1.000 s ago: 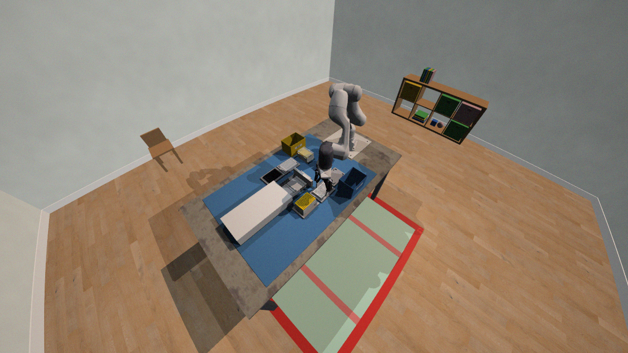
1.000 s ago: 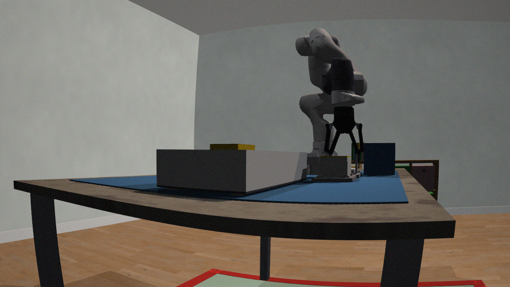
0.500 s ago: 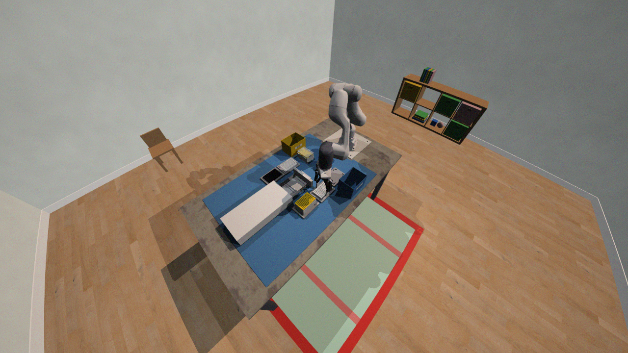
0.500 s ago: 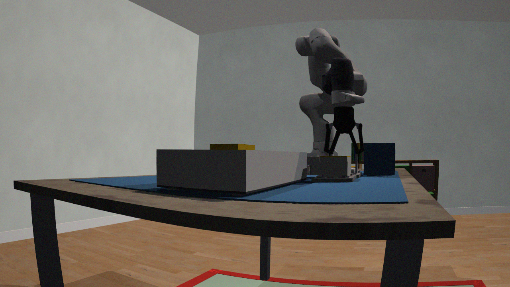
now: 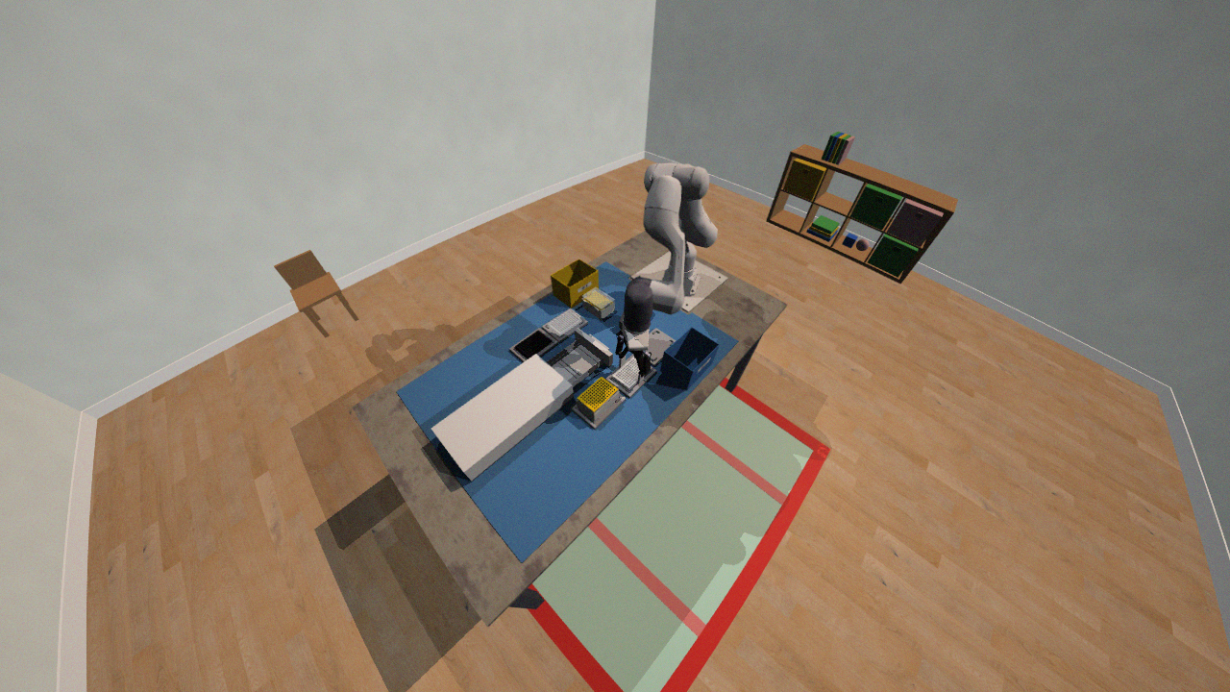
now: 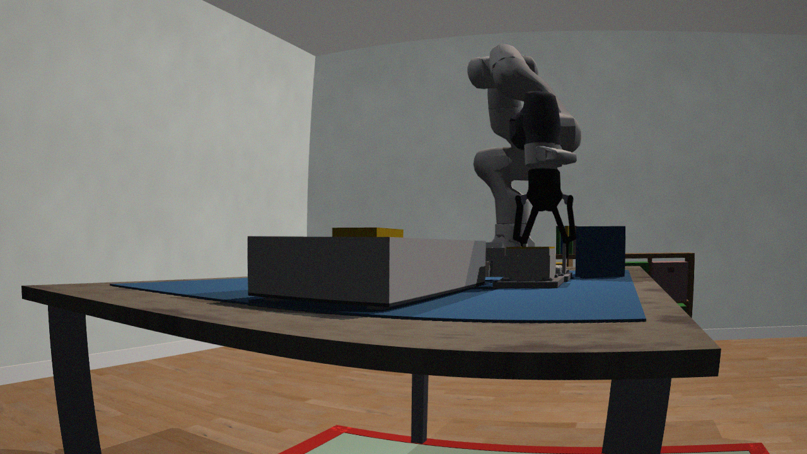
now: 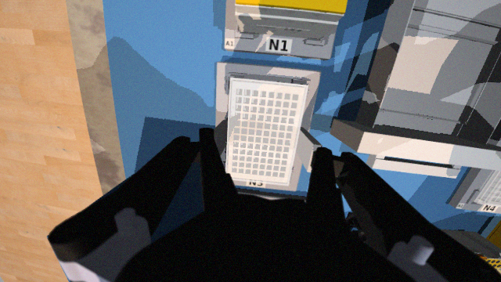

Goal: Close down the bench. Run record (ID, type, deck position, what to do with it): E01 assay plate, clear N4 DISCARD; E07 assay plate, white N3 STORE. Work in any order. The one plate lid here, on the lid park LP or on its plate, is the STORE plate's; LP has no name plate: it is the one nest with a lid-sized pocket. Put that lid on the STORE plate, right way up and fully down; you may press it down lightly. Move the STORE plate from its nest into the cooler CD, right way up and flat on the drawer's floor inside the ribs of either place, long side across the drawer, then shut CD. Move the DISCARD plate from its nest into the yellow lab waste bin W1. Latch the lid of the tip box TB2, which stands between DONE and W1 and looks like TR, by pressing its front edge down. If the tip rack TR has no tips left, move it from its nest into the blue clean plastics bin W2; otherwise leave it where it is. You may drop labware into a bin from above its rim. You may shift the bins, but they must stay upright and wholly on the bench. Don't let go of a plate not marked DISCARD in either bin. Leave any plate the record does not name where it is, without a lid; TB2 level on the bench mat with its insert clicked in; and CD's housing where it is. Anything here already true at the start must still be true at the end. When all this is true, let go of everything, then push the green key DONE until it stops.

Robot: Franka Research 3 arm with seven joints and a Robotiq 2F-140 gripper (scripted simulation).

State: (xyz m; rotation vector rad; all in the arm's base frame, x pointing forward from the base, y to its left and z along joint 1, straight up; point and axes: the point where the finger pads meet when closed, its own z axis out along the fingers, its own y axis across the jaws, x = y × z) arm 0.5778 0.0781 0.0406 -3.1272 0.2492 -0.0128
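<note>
My hand is 30 mm above the nest N3. Round my hand: plate lid: 10 mm below; tip rack TR: 160 mm ahead, 40 mm to the right, 10 mm above; white plate: 20 mm below.
</note>
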